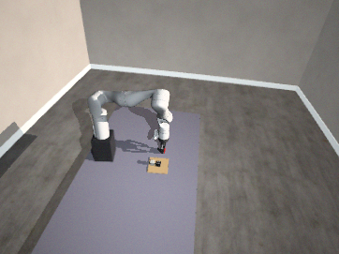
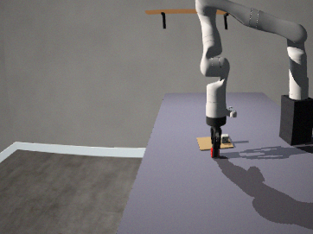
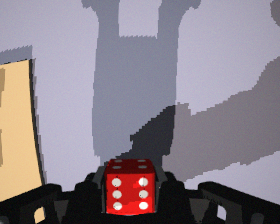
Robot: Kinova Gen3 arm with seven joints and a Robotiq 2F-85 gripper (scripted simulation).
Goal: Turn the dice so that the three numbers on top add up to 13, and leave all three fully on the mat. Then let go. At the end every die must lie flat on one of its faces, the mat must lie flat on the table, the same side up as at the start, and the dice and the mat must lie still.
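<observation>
My gripper is now right at the red die. Also, from my hand: black die (10 mm behind, 140 mm to the right); tan mat (10 mm behind, 140 mm to the right, 20 mm below); white die (50 mm behind, 140 mm to the right).
</observation>
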